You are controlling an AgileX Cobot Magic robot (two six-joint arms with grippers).
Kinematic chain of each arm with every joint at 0, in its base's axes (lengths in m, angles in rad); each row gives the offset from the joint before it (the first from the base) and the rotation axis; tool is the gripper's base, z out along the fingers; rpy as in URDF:
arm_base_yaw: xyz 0 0 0.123 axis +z
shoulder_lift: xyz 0 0 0 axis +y
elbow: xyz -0.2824 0 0.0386 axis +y
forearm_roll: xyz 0.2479 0 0.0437 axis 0.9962 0 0.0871
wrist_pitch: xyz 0 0 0 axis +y
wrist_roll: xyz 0.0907 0 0.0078 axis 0.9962 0 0.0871
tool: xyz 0 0 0 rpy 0 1.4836 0
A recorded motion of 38 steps. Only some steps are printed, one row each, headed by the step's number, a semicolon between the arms.
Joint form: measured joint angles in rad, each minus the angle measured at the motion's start. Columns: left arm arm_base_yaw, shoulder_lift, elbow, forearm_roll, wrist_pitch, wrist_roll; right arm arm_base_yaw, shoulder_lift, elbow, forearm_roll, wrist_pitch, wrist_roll.
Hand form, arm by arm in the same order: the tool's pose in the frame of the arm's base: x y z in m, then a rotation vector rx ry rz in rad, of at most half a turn. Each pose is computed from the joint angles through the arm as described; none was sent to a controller.
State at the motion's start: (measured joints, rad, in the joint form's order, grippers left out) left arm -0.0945 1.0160 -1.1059 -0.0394 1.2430 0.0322; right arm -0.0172 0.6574 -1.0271 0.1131 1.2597 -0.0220
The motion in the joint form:
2: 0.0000 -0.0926 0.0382 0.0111 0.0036 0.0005; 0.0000 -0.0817 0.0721 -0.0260 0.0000 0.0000
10: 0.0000 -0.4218 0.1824 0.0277 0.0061 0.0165; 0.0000 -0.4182 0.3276 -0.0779 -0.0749 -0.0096
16: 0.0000 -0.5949 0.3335 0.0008 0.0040 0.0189; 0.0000 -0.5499 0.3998 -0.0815 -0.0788 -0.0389
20: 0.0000 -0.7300 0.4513 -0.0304 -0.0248 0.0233; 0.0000 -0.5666 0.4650 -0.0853 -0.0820 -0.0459
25: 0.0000 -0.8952 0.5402 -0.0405 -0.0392 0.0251; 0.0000 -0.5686 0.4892 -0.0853 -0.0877 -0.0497
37: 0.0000 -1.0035 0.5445 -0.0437 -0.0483 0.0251; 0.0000 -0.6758 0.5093 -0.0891 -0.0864 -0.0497
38: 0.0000 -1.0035 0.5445 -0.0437 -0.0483 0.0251; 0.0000 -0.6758 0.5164 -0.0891 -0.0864 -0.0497
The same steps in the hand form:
2: 0.1465 -0.0163 0.3731 0.1626 2.5813 -0.0608; 0.0620 0.0065 0.3768 -0.0143 2.3613 0.0919
10: 0.0688 -0.0075 0.3672 0.1727 2.3974 -0.0363; 0.0106 0.0028 0.3225 -0.0194 2.2075 0.0162
16: 0.0380 -0.0070 0.3341 0.1759 2.3730 -0.0701; -0.0068 0.0028 0.3032 -0.0510 2.1436 -0.0072
20: 0.0205 -0.0079 0.3070 0.1794 2.3260 -0.1079; -0.0026 0.0024 0.2856 -0.0583 2.1889 -0.0139
25: -0.0003 -0.0068 0.2850 0.1782 2.2348 -0.1193; -0.0003 0.0023 0.2794 -0.0625 2.2053 -0.0153
37: -0.0168 -0.0055 0.2836 0.1745 2.1216 -0.1223; -0.0147 0.0023 0.2729 -0.0611 2.1197 -0.0238
38: -0.0168 -0.0055 0.2836 0.1745 2.1216 -0.1223; -0.0139 0.0023 0.2710 -0.0612 2.1268 -0.0235

